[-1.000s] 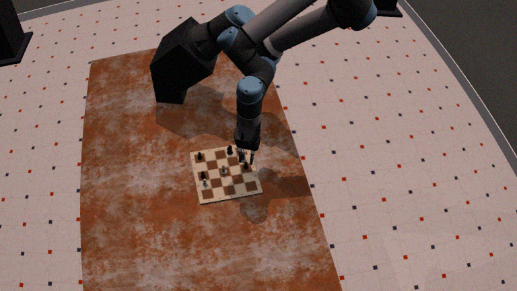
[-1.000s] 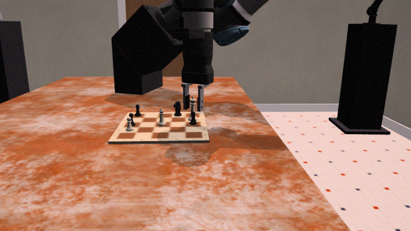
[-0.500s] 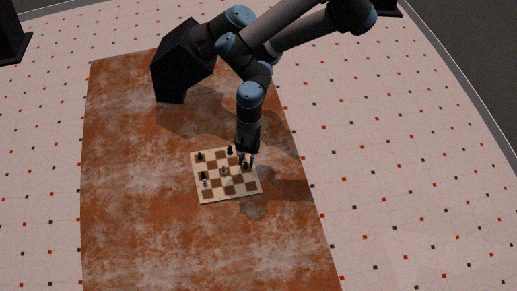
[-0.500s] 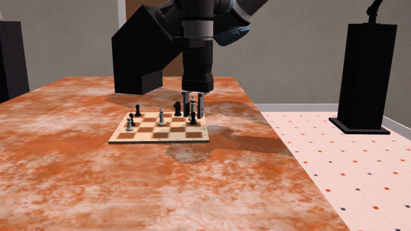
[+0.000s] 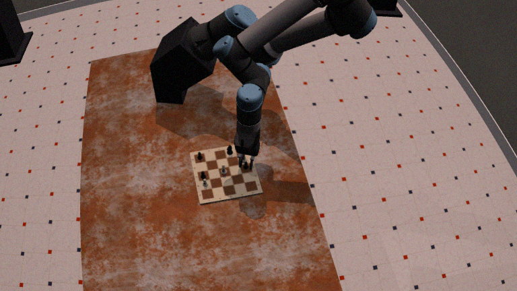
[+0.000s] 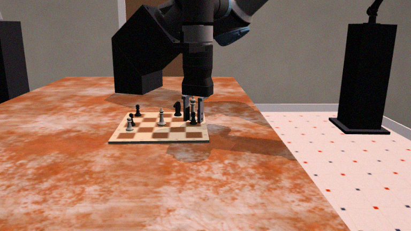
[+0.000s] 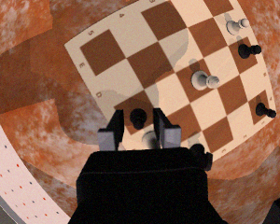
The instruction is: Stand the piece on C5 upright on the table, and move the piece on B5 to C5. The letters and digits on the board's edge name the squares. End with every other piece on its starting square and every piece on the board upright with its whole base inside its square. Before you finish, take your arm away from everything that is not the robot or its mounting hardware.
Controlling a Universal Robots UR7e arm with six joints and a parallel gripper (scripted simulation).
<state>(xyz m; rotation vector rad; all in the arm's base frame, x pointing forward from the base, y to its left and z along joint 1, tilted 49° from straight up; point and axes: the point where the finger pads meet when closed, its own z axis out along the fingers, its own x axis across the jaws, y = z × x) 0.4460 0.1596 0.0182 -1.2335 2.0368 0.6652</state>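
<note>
My gripper is now 30 mm past the white queen and 10 mm below it. Also, from my hand: black knight (70 mm behind, 50 mm to the right, 10 mm below); chessboard (10 mm ahead, 80 mm to the right, 30 mm below); white bishop (10 mm ahead, 80 mm to the right).
</note>
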